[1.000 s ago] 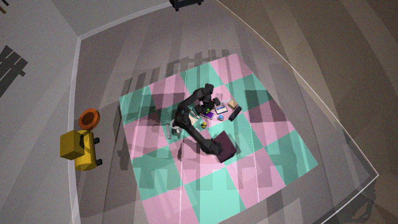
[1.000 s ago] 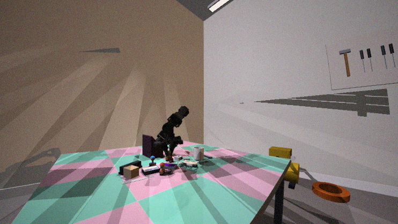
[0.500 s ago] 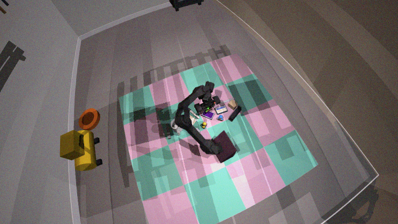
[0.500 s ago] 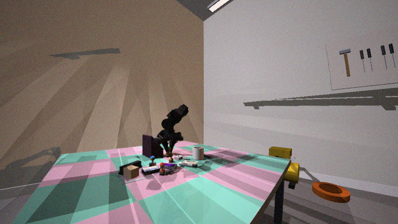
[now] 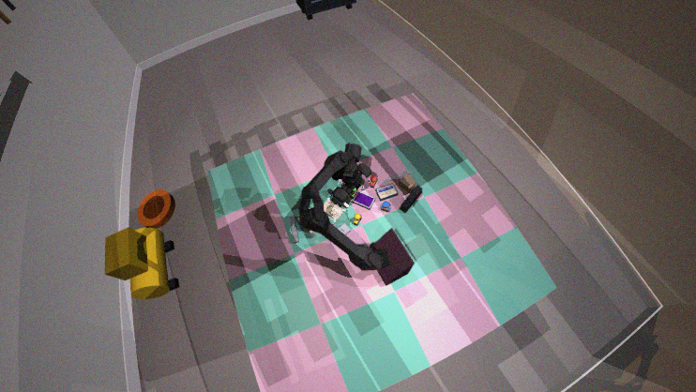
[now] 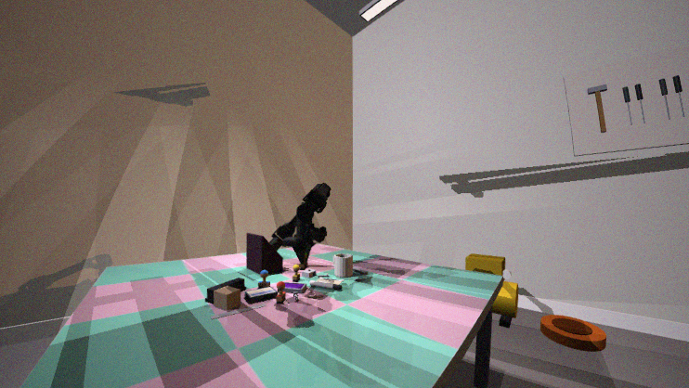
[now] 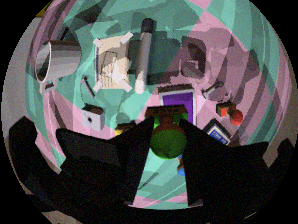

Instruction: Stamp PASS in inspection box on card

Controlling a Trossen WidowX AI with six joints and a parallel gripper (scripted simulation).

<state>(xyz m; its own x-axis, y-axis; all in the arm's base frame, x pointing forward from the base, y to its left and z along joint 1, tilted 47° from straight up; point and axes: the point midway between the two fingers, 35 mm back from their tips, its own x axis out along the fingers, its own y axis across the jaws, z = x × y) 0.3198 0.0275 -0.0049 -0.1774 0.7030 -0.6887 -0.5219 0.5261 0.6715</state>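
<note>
Now: gripper tip 110 mm to the right of the white card and 100 mm above it. The rest, counted from my gripper tip: yellow stamp 100 mm behind, 80 mm below, 20 mm to the left; then ink pad 90 mm below, 40 mm to the right, 10 mm behind; then green-knobbed stamp right at my gripper tip.
</note>
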